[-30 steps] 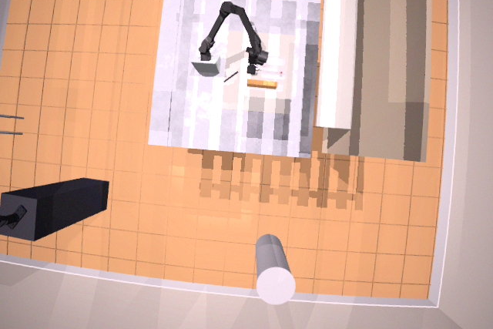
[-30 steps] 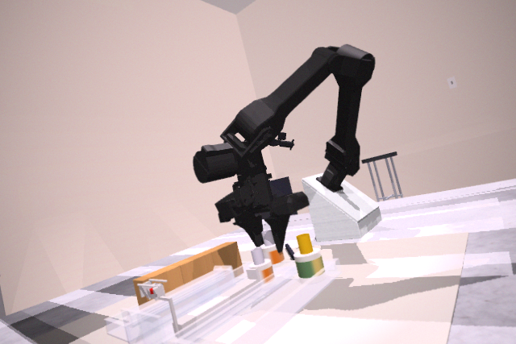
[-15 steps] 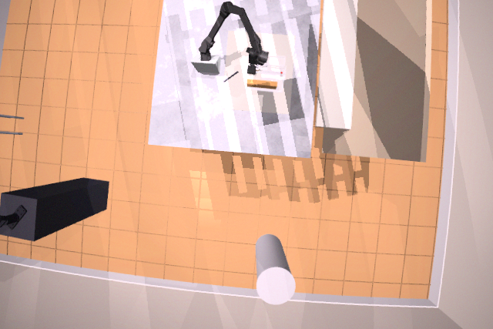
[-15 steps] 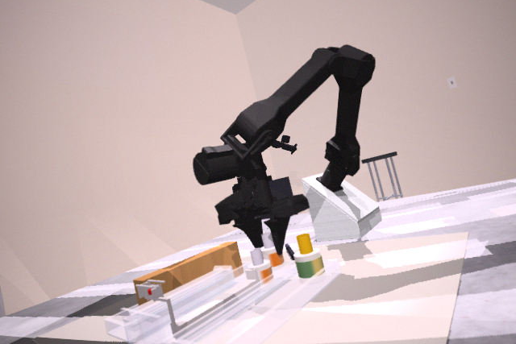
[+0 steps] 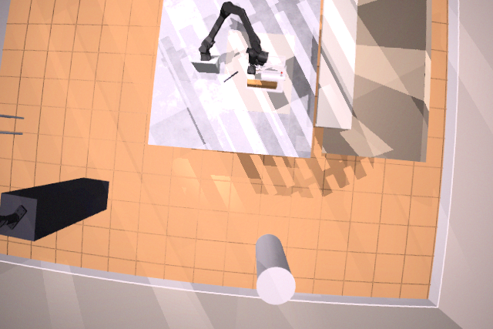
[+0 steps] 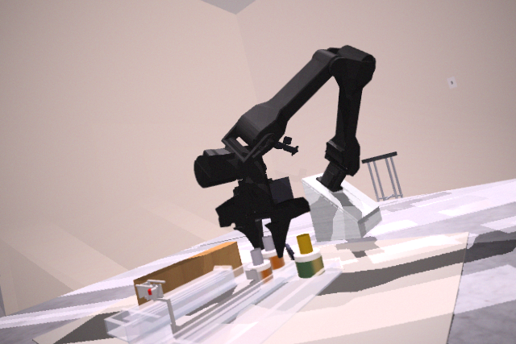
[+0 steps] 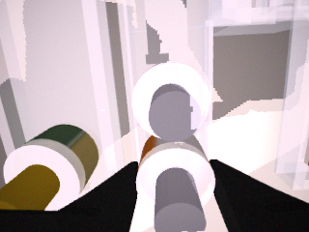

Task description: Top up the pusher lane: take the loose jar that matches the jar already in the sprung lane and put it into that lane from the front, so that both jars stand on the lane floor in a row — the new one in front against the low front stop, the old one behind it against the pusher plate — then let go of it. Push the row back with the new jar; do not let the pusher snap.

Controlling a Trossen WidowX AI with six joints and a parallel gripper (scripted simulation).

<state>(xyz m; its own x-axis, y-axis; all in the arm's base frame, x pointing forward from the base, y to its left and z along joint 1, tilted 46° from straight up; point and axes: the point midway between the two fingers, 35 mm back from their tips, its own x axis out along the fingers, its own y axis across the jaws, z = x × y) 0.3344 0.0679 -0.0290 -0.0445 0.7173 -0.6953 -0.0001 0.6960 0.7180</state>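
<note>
Now: gripper tip 14 cm short of the clear sprung lane, 2 cm to the left of it and 2 cm above it. The rest, counted from my gripper tip: thin dark rod (16 cm behind, 8 cm to the right, 4 cm below); then red mark (23 cm ahead, 3 cm to the right, 3 cm above).
</note>
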